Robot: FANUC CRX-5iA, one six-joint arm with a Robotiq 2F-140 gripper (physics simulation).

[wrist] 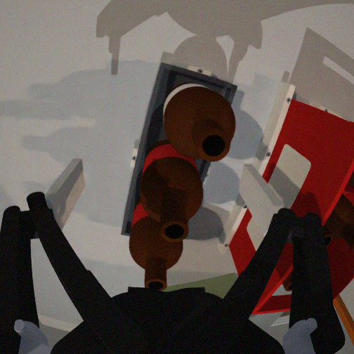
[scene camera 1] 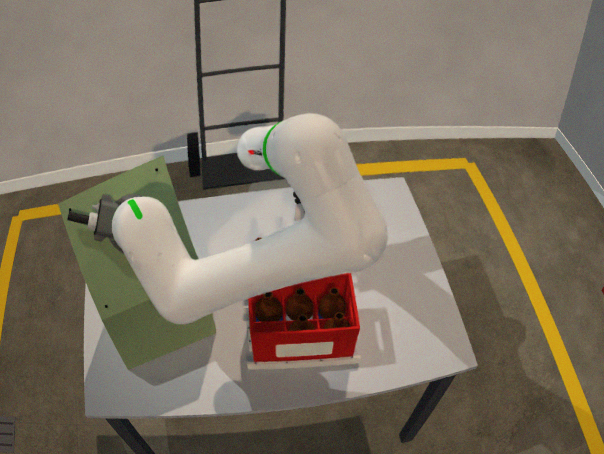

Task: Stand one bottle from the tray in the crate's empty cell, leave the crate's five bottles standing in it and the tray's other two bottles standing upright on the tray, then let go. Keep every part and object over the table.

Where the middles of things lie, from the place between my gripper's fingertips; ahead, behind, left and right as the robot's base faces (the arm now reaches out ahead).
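Scene:
From where my hand is, I see that the pale strip (scene camera 1: 356, 359) is 35 cm to the right of it, 7 cm behind it and 13 cm below it.

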